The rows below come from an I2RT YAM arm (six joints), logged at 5 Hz.
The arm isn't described. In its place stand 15 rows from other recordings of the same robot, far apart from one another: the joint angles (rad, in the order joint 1, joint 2, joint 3, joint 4, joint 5, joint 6), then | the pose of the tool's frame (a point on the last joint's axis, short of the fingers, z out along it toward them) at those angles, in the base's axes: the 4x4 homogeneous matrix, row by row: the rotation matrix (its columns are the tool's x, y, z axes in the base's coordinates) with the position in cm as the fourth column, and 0 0 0 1 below.
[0.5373, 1.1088, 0.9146, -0.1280, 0.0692, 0.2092] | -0.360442, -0.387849, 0.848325, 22.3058; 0.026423, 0.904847, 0.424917, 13.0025; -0.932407, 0.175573, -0.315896, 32.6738; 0, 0, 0, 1
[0.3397, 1.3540, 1.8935, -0.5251, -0.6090, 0.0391] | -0.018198, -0.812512, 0.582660, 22.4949; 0.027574, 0.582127, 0.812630, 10.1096; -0.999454, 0.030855, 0.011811, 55.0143; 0, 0, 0, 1
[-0.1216, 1.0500, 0.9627, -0.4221, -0.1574, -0.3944] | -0.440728, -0.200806, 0.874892, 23.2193; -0.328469, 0.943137, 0.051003, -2.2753; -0.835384, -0.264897, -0.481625, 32.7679; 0, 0, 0, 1
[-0.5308, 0.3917, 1.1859, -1.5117, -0.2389, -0.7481] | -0.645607, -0.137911, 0.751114, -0.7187; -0.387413, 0.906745, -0.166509, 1.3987; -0.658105, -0.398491, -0.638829, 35.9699; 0, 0, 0, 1
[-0.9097, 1.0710, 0.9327, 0.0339, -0.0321, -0.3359] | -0.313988, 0.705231, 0.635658, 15.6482; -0.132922, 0.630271, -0.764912, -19.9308; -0.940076, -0.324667, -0.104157, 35.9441; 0, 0, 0, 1
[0.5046, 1.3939, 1.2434, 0.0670, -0.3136, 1.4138] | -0.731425, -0.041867, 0.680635, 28.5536; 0.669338, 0.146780, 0.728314, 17.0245; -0.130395, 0.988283, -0.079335, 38.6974; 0, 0, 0, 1
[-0.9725, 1.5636, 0.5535, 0.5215, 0.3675, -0.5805] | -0.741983, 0.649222, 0.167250, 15.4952; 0.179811, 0.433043, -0.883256, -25.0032; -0.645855, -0.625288, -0.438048, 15.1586; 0, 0, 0, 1
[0.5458, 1.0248, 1.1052, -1.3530, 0.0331, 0.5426] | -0.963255, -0.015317, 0.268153, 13.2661; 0.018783, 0.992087, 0.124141, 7.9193; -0.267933, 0.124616, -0.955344, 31.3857; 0, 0, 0, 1
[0.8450, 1.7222, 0.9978, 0.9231, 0.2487, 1.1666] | -0.467761, -0.342584, 0.814761, 26.5029; 0.815480, 0.188234, 0.547321, 28.5464; -0.340869, 0.920437, 0.191322, 27.8475; 0, 0, 0, 1
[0.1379, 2.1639, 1.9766, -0.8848, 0.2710, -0.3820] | -0.805072, -0.329490, 0.493249, 46.8081; -0.474343, 0.856897, -0.201807, 5.5340; -0.356170, -0.396439, -0.846156, 25.0633; 0, 0, 0, 1
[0.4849, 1.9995, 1.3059, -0.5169, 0.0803, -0.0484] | -0.805678, -0.479139, 0.348294, 35.0878; -0.478984, 0.872901, 0.092835, 18.1635; -0.348507, -0.092032, -0.932777, 14.0662; 0, 0, 0, 1
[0.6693, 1.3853, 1.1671, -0.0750, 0.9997, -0.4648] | -0.335415, 0.163233, 0.927821, 26.3859; -0.574308, 0.745271, -0.338734, 17.0554; -0.746771, -0.646472, -0.156230, 35.1565; 0, 0, 0, 1
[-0.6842, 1.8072, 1.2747, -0.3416, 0.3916, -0.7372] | -0.960315, 0.173503, 0.218382, 29.5158; -0.018531, 0.741550, -0.670642, -25.8274; -0.278300, -0.648075, -0.708907, 21.5475; 0, 0, 0, 1
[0.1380, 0.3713, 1.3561, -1.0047, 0.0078, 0.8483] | -0.110429, -0.071069, 0.991340, -3.0600; 0.741998, 0.657716, 0.129805, -0.4530; -0.661245, 0.749906, -0.019898, 44.4412; 0, 0, 0, 1
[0.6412, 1.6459, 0.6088, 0.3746, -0.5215, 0.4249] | -0.792651, -0.556119, 0.249871, 22.8831; -0.145620, 0.570674, 0.808162, 19.2933; -0.592029, 0.604204, -0.533328, 13.1849; 0, 0, 0, 1
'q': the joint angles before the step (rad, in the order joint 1, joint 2, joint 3, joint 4, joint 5, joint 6). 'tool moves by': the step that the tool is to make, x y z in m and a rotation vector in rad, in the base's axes. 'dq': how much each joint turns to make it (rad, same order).
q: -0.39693, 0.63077, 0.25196, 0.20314, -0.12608, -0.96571
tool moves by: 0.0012, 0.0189, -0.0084, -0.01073, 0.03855, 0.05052
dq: 0.13109, -0.02862, -0.02295, -0.03924, 0.08340, -0.00689
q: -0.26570, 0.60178, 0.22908, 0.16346, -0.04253, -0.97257
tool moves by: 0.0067, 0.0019, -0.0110, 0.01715, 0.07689, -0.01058
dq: 0.03034, 0.07089, -0.00024, -0.00745, 0.04024, 0.00769
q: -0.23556, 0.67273, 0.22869, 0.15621, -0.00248, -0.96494
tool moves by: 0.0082, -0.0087, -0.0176, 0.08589, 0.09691, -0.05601
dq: -0.03780, 0.12893, 0.00179, 0.01195, -0.00270, 0.06140
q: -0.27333, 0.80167, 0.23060, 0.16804, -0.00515, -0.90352
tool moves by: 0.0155, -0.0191, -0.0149, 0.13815, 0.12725, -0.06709
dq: -0.08261, 0.20673, 0.06469, -0.01933, -0.05626, 0.07426
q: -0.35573, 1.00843, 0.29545, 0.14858, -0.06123, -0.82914
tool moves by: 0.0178, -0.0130, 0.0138, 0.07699, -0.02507, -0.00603
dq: -0.03910, 0.08878, 0.09796, -0.00916, -0.07117, 0.05084
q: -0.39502, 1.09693, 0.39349, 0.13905, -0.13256, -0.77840
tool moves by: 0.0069, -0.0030, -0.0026, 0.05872, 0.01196, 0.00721
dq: -0.00654, 0.05265, 0.02537, -0.00134, -0.03857, 0.03430
